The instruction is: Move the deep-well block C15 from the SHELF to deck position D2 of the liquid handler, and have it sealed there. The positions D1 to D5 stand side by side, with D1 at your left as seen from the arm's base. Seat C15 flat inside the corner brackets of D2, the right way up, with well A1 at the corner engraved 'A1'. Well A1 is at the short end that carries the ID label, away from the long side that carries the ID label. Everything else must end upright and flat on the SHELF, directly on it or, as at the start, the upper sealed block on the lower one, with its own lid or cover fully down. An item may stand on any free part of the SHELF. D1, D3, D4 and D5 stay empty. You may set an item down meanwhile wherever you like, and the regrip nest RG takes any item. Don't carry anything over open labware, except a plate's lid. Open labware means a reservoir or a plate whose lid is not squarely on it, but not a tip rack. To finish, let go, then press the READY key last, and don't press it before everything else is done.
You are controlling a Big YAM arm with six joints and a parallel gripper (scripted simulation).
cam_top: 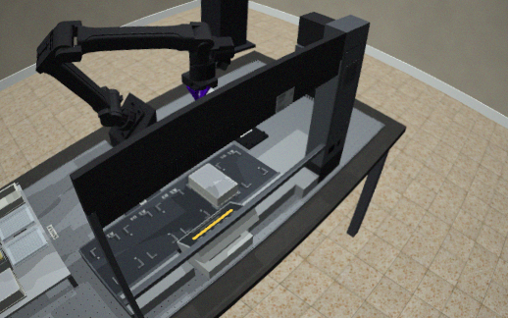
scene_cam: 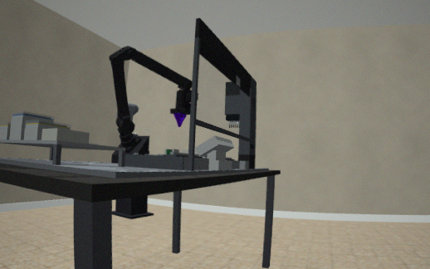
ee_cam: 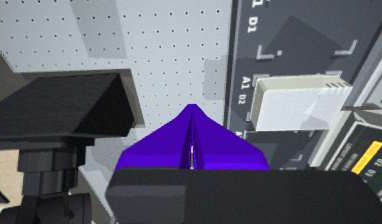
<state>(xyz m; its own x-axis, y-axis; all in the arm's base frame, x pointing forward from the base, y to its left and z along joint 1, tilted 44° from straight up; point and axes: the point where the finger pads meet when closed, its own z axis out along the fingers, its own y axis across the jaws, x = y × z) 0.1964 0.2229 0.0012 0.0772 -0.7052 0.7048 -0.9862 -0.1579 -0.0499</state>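
The green ready key lies 17 cm behind my hand, 13 cm to the left of it and 15 cm below it. From my hand the other things lie so: regrip nest RG 5 cm ahead, 28 cm to the right, 23 cm below; then RG nest label 5 cm ahead, 28 cm to the right, 22 cm below; then tall column 30 cm ahead, 28 cm to the left, 4 cm above.
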